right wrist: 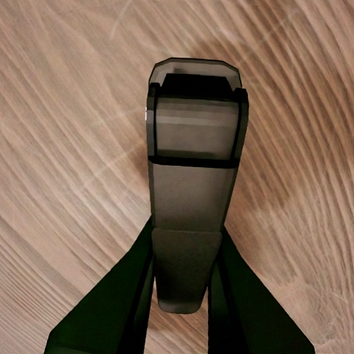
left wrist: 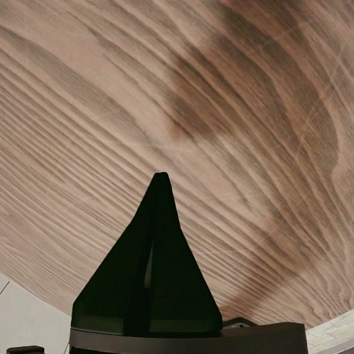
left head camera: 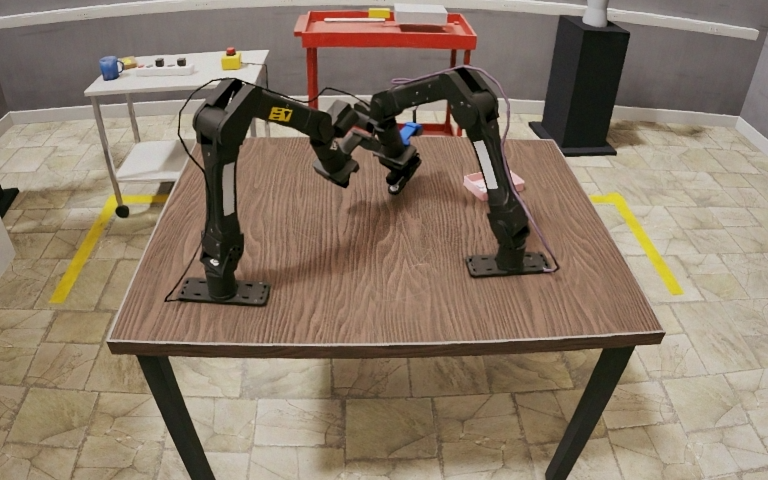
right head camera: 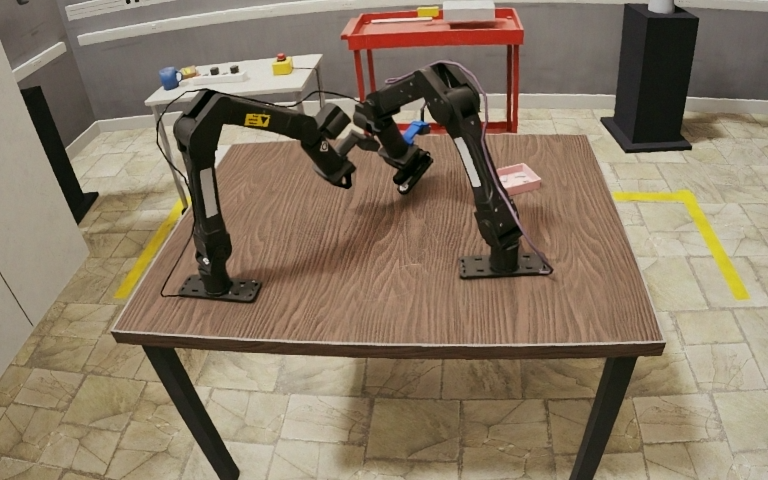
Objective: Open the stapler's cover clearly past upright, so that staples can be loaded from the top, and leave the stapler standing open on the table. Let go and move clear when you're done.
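Places are measured from the left arm's base along level axes (x left, y up, z ahead), in centimetres.
Pixels of known places: left gripper, fingertip midpoint: (left head camera: 346, 186) (right head camera: 349, 187); right gripper, fingertip midpoint: (left head camera: 401, 173) (right head camera: 411, 173); left arm's base, origin of the base link: (left head camera: 223, 293) (right head camera: 219, 290); right arm's base, origin of the base link: (left head camera: 508, 265) (right head camera: 503, 267).
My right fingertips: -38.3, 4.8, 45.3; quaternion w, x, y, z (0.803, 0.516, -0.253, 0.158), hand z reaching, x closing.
For each thing: its top centre in the pictures, then the offset to it from my right fingertips, as dx, dy, dz. Level surfaces: height alone.
- dark grey stapler, middle of its top: (right head camera: 411, 157) (left head camera: 403, 158) -0.2, +4.7, +0.3
- pink tray, middle of its top: (right head camera: 509, 176) (left head camera: 494, 178) -26.3, -2.0, +3.3
- wooden table, its level: dy -4.8
The dark grey stapler (left head camera: 395, 185) (right head camera: 404, 185) (right wrist: 195, 195) is held in the air above the table. Its long cover faces the right wrist camera and looks folded down along the body; the base is mostly hidden beneath it. My right gripper (left head camera: 408, 170) (right head camera: 416, 168) (right wrist: 185, 218) is shut on the stapler, with one finger on each side of its narrower end. My left gripper (left head camera: 346, 182) (right head camera: 345, 182) (left wrist: 162, 177) is shut and empty, fingertips together, above the table a short way to the left of the stapler. The stapler does not show in the left wrist view.
A pink tray (left head camera: 474, 189) (right head camera: 531, 185) with small pieces in it lies on the wooden table (left head camera: 362, 294) (right head camera: 362, 294), right of the stapler and partly behind the right arm. The two wrists are close together, nearly overlapping in the left head view. A red cart (left head camera: 390, 40) (right head camera: 436, 38) stands behind the table.
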